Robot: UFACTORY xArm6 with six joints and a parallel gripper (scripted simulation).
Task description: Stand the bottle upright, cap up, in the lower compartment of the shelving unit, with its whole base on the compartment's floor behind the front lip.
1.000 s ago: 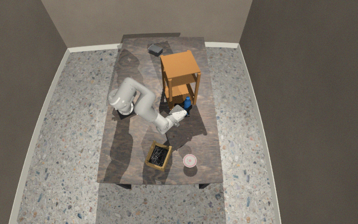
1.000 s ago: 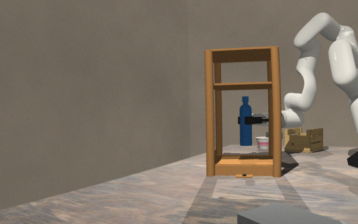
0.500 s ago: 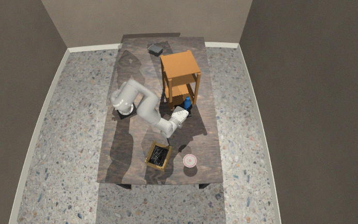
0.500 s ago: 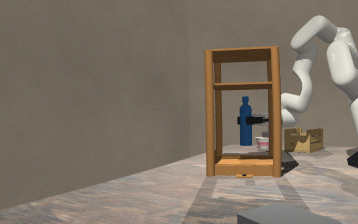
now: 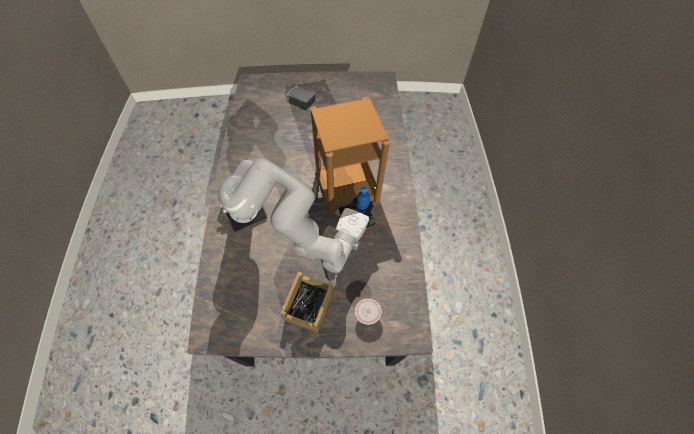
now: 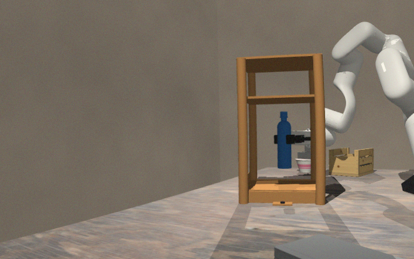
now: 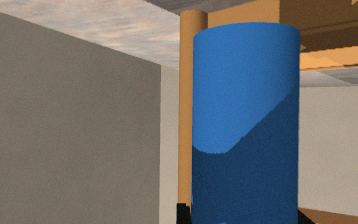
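The orange shelving unit lies 20 cm to the left of my hand, 3 cm above it and 2 cm behind it. Also, from my hand: pink-rimmed white bowl 38 cm to the right, 13 cm below, 5 cm behind; then grey block 78 cm to the left, 17 cm behind, 13 cm below.
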